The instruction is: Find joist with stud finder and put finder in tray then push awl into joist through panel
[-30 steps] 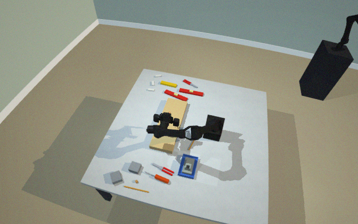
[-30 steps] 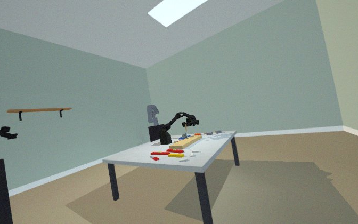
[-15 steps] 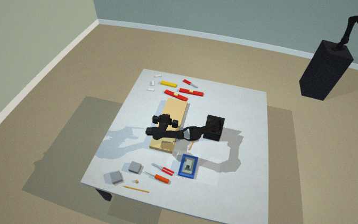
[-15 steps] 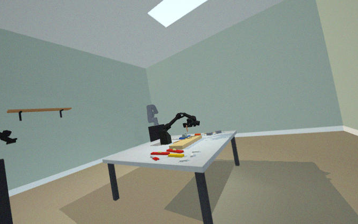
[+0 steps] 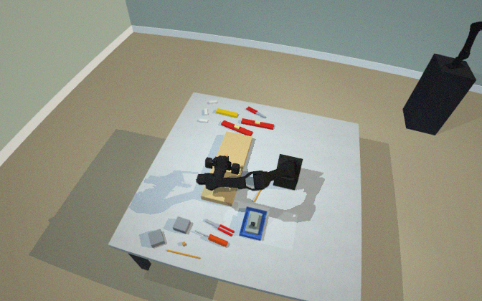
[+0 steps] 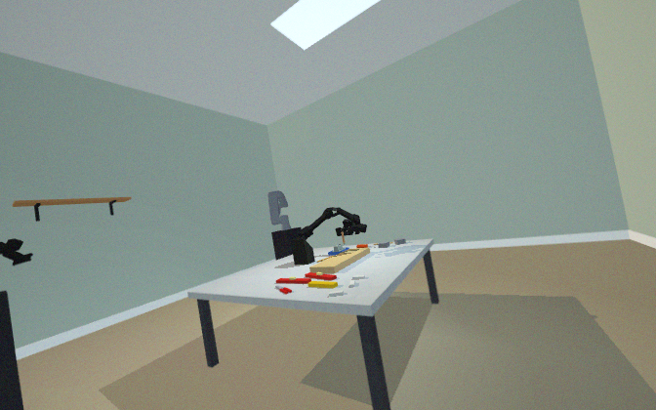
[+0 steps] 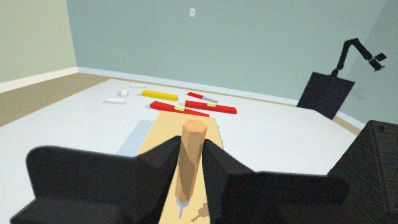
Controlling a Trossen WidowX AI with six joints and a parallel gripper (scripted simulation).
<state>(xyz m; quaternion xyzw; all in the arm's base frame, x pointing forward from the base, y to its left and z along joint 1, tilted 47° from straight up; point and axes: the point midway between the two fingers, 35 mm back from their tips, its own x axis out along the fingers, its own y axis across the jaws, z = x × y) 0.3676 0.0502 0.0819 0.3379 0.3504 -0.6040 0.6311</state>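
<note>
The awl is 60 mm below my gripper tip. Round my gripper tip: blue tray: 270 mm to the left, 240 mm behind, 170 mm below; then square indicator: 300 mm to the left, 240 mm behind, 120 mm below; then stud finder: 280 mm to the left, 240 mm behind, 130 mm below.
</note>
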